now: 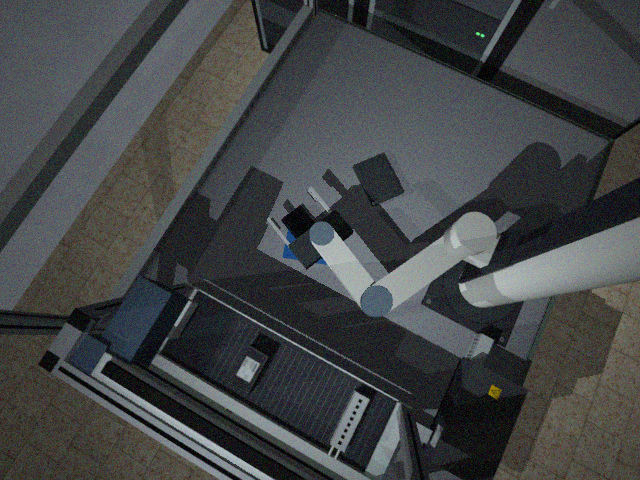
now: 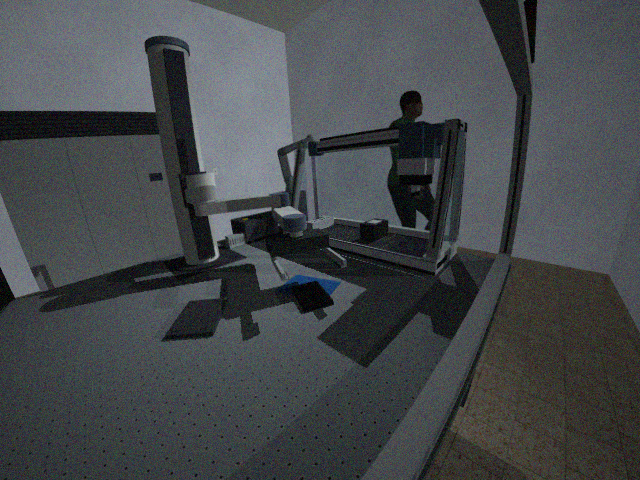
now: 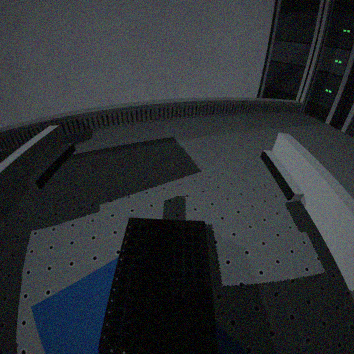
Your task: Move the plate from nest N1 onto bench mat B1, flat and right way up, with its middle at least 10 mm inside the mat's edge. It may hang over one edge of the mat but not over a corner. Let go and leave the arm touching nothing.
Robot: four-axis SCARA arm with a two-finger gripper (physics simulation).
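Frame: origin at the arm's base, x ahead, y left, z up, level; metres.
Where they show: gripper, fingertip midpoint: [image 1: 289,203] [image 2: 315,270] [image 3: 165,137]; arm's base, link origin: [image 1: 478,285] [image 2: 204,262].
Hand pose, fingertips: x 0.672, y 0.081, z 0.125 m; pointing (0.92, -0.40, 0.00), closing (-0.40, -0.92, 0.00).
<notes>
Things, the pixels of their top centre, and the offset from my fingertips. "spot": a spot on its surface instead. Level surfaces: height alone.
- black plate, top centre: [image 3: 161,276] [image 2: 311,292] [image 1: 302,225] dy +0.023, dx -0.054, dz -0.094 m
- blue bench mat B1, surface height: dz -0.110 m
- dark slab, top centre: [image 2: 199,314] [image 1: 377,179] dy -0.253, dx -0.205, dz -0.100 m
- small dark block, surface spot: [image 1: 248,367] spot: dy +0.490, dx -0.140, dz +0.008 m
- black box with a yellow label, surface spot: [image 1: 473,408] spot: dy +0.288, dx -0.756, dz +0.003 m
The black plate [image 1: 298,220] [image 2: 311,297] [image 3: 162,285] rests at the blue bench mat B1 [image 1: 288,251] [image 2: 326,284] [image 3: 75,310], dark gridded face up. It covers part of the mat and reaches past its edge; a mat corner seems hidden beneath it. It looks roughly flat; slight tilt cannot be told. My gripper [image 1: 289,205] [image 2: 314,272] [image 3: 165,137] is open, with a pale finger apart on either side of the plate; the fingers look higher than the plate. A dark slab [image 1: 378,178] [image 2: 192,319], apparently nest N1, lies farther off and bears no visible plate.
The arm's column [image 2: 173,149] stands behind the gripper. A framed gantry machine [image 1: 279,308] [image 2: 382,253] stands beyond the mat, with a small dark block [image 1: 248,367] [image 2: 373,229] on its bed. A black box with a yellow label [image 1: 473,408] stands near the column. Broad arm shadows cross the bench.
</notes>
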